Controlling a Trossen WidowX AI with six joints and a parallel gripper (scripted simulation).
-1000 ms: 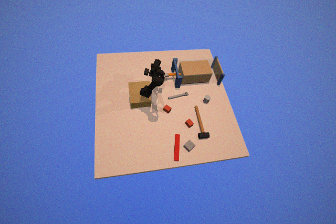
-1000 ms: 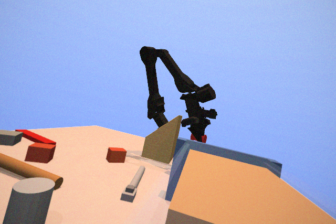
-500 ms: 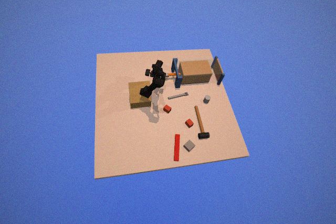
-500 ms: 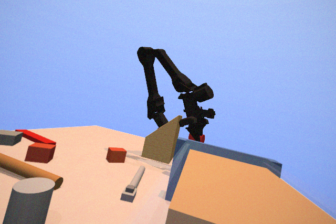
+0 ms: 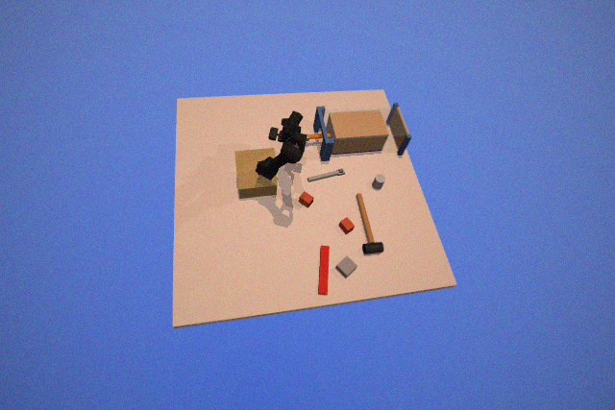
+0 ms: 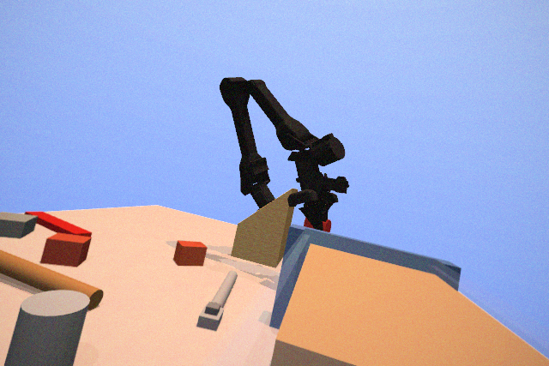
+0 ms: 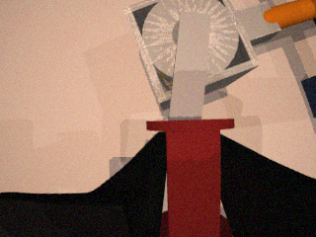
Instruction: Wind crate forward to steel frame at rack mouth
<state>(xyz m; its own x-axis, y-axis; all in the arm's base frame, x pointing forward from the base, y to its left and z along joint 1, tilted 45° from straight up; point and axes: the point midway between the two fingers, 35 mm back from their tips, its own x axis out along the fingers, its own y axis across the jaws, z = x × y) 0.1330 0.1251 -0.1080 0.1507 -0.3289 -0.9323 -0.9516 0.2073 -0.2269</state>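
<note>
The blue steel frame is 200 mm ahead of my gripper tip, 80 mm to the left of it and 30 mm below it. The rest, counted from my gripper tip: grey winch: 20 mm ahead, 70 mm to the left, 100 mm below; red knob: 10 mm behind, 20 mm to the right; winch handle: 10 mm ahead, 20 mm to the left, 30 mm below.
</note>
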